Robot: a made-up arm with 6 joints.
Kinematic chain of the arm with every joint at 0, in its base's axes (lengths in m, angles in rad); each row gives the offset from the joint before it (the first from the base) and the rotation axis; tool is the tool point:
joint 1: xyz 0 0 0.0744 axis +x
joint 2: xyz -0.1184 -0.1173 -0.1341 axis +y
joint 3: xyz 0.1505 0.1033 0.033 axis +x
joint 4: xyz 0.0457 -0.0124 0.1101 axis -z
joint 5: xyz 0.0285 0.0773 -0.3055 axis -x
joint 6: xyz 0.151 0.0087 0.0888 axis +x
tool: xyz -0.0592 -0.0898 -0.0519
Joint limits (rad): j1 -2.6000..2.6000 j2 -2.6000..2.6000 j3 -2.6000..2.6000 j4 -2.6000..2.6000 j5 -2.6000..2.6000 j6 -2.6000..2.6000
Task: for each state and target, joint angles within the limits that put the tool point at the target. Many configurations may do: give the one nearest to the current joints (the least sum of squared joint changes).
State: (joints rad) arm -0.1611 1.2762 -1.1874 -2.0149 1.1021 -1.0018
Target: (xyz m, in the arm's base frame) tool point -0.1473 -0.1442 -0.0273
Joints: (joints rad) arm -0.5788 1.2409 -1.3650 -1.8745 1.1505 -0.8102
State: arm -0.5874 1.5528 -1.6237 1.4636 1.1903 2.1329
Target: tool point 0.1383 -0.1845 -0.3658
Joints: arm 0.1049 1.5216 -1.8466 1.6653 1.2373 1.7618
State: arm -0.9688 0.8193 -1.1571 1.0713 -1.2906 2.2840
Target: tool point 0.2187 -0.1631 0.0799
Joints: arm -0.9577 0.3354 -1.4731 1.1424 -1.0954 2.2767
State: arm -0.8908 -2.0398 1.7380 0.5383 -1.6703 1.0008
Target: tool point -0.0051 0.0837 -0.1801
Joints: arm -2.0249 -1.3580 1.5057 0.9803 -1.5861 0.8134
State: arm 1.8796 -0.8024 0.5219 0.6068 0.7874 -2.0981
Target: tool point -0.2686 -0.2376 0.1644
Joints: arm 1.7850 -1.6466 0.8568 0.2092 0.7264 -2.0757
